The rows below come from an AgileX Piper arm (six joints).
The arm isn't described. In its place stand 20 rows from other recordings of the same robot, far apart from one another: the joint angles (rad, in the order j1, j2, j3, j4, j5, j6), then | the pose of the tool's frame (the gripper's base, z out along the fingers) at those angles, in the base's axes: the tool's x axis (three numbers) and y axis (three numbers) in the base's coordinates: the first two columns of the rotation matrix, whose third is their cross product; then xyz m.
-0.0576 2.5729 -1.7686 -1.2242 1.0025 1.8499 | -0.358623, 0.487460, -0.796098, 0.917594, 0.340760, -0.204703, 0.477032, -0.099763, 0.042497
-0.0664 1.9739 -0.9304 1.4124 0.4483 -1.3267 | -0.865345, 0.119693, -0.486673, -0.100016, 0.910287, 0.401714, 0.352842, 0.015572, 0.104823
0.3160 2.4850 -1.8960 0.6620 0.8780 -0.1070 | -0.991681, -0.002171, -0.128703, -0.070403, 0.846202, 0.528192, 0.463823, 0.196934, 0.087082
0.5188 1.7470 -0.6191 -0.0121 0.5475 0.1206 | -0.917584, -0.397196, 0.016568, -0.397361, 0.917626, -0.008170, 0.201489, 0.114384, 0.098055
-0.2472 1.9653 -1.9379 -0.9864 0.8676 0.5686 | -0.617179, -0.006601, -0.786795, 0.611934, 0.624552, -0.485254, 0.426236, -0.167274, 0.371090
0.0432 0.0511 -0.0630 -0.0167 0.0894 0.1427 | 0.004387, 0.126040, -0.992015, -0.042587, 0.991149, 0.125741, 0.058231, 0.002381, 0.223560
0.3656 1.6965 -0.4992 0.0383 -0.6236 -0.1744 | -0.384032, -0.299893, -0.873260, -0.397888, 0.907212, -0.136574, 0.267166, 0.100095, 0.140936
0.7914 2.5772 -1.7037 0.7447 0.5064 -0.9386 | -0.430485, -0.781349, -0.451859, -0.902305, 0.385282, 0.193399, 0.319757, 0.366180, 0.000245
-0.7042 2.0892 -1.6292 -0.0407 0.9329 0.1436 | -0.652368, 0.710333, -0.264277, 0.736533, 0.676402, -0.000075, 0.332550, -0.286402, 0.190544
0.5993 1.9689 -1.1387 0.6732 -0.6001 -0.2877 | -0.268320, 0.145584, -0.952265, -0.176091, 0.964447, 0.197063, 0.370742, 0.214454, 0.193689
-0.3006 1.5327 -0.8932 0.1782 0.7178 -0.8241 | -0.867804, -0.392263, -0.305033, -0.377908, 0.919589, -0.107434, 0.270859, -0.072857, 0.207719
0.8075 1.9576 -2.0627 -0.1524 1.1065 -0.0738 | -0.446592, -0.670272, -0.592698, -0.729042, 0.656625, -0.193240, 0.312816, 0.309091, 0.368320
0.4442 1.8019 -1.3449 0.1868 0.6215 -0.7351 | -0.362588, -0.778349, -0.512545, -0.815388, 0.531278, -0.229969, 0.351702, 0.178281, 0.243636
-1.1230 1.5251 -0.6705 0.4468 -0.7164 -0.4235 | -0.119494, 0.078934, -0.989692, 0.980298, 0.167292, -0.105017, 0.110178, -0.289008, 0.239746
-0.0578 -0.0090 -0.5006 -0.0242 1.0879 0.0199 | -0.470018, 0.035871, -0.881928, 0.080696, 0.996736, -0.002466, -0.007557, -0.001516, 0.275284
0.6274 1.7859 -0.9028 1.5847 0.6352 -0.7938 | -0.980585, -0.001730, -0.196086, -0.160671, 0.580350, 0.798360, 0.244312, 0.243849, 0.175062
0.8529 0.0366 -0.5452 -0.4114 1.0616 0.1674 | -0.251772, -0.348325, -0.902929, -0.507879, 0.841743, -0.183105, 0.018665, -0.026931, 0.295451
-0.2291 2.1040 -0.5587 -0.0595 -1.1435 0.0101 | -0.304510, 0.056060, -0.950858, 0.172240, 0.985051, 0.002916, 0.306166, -0.066339, 0.071709
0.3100 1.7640 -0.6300 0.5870 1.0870 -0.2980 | -0.843123, -0.268173, 0.466077, -0.046918, 0.900145, 0.433056, 0.176592, 0.103418, 0.116419
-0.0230 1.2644 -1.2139 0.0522 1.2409 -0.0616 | -0.932459, -0.023168, -0.360533, -0.036420, 0.998886, 0.030003, 0.234068, -0.000891, 0.350232
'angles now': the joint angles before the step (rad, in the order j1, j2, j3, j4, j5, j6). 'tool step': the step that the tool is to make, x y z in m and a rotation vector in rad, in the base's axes. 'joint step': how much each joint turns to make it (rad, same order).
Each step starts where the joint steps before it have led.
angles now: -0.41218 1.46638 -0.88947 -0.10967 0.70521 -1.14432
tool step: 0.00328 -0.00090 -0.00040 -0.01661 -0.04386 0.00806
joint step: 0.00003 0.00099 0.00784 0.00083 -0.05623 -0.00330
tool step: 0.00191 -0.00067 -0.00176 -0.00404 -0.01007 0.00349
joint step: -0.00004 0.00712 0.00198 0.00002 -0.02019 -0.00178
